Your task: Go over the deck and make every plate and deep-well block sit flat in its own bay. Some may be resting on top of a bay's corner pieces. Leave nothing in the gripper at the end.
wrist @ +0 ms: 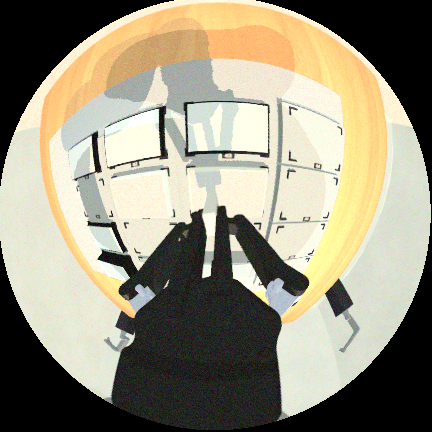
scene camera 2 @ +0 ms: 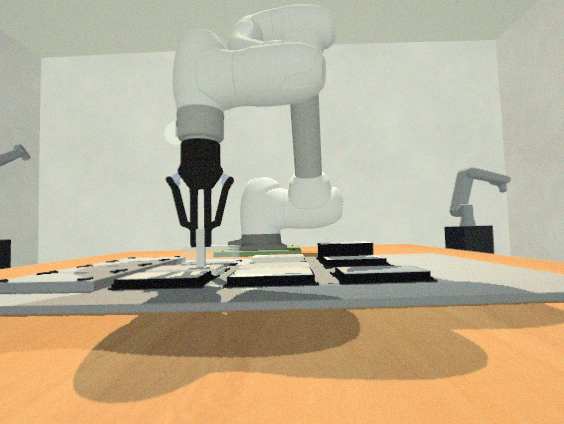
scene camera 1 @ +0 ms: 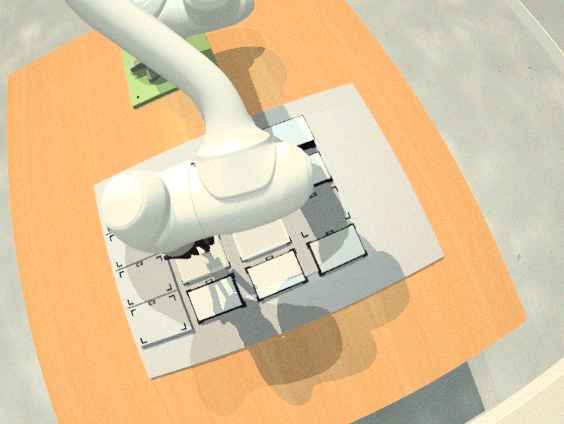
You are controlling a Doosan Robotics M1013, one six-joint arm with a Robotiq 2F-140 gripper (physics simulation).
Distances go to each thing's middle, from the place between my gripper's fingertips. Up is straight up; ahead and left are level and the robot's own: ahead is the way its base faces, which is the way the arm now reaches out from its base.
Scene:
The tall white block point(scene camera 2: 226, 254) lies 20 cm behind my hand, 1 cm to the left of it and 1 cm above it. Also, from my hand: black-edged plate point(wrist: 105, 235): 5 cm behind, 31 cm to the left, 1 cm below.

